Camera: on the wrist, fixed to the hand. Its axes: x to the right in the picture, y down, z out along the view.
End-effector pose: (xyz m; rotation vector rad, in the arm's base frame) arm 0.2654 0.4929 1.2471 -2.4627 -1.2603 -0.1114
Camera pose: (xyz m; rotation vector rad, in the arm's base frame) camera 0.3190 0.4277 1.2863 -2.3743 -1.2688 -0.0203
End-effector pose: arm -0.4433 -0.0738 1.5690 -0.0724 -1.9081 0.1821
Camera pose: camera -0.3818 -0.0040 1.5715 0.0160 -1.9218 0.2669
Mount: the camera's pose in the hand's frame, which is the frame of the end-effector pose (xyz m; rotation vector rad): -0.0088 0.0660 -0.0650 0.1006 -0.0261 -0.0191
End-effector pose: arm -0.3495 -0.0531 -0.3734 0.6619 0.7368 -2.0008
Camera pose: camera -0.2773 -0.0310 -0.4278 0.6883 0.6324 -2.0709
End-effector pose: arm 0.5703 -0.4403 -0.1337 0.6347 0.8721 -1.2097
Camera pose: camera 0.6181 -0.3661 -0.1631 0.6914 0.8008 -1.2825
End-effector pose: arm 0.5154 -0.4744 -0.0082 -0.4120 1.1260 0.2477
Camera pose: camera 0.4324 -0.4436 -0.0368 -0.3293 1.1035 0.1784
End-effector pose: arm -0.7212 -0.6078 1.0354 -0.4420 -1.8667 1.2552
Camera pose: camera -0.6747 -0.5459 0.9837 -0.3545 -1.8159 1.3411
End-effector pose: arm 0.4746 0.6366 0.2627 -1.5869 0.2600 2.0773
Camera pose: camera 0.4981 0.5491 0.2416 -1.4965 0.3335 2.0362
